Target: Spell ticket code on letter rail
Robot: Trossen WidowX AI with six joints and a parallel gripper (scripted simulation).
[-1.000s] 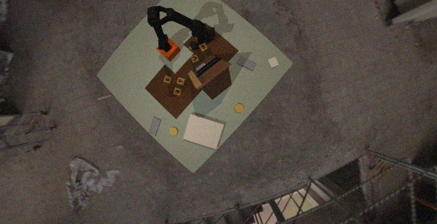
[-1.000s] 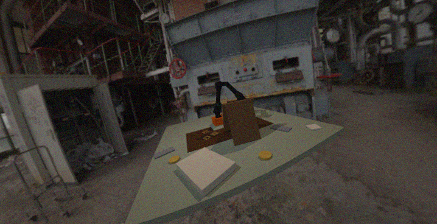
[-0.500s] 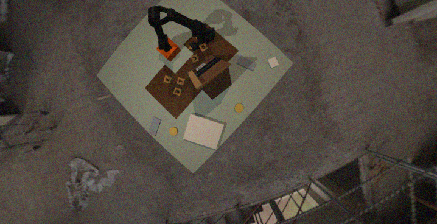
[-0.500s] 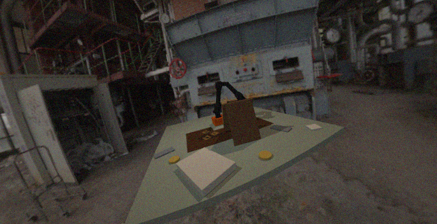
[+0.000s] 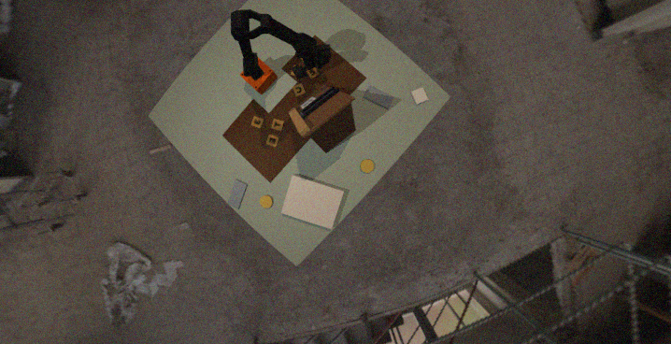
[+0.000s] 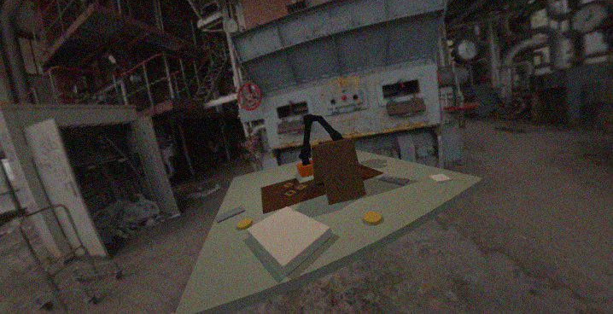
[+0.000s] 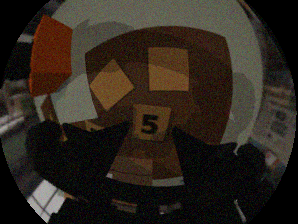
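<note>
Now: the tan tile 8 cm behind my gripper tip and 2 cm to the left of it. From my gripper tip the other things lie so: white slab: 54 cm ahead, 43 cm to the right, 1 cm above; then brown mat: 21 cm to the right, 4 cm ahead, 1 cm below; then white ticket: 14 cm ahead, 13 cm to the right, 7 cm above.
</note>
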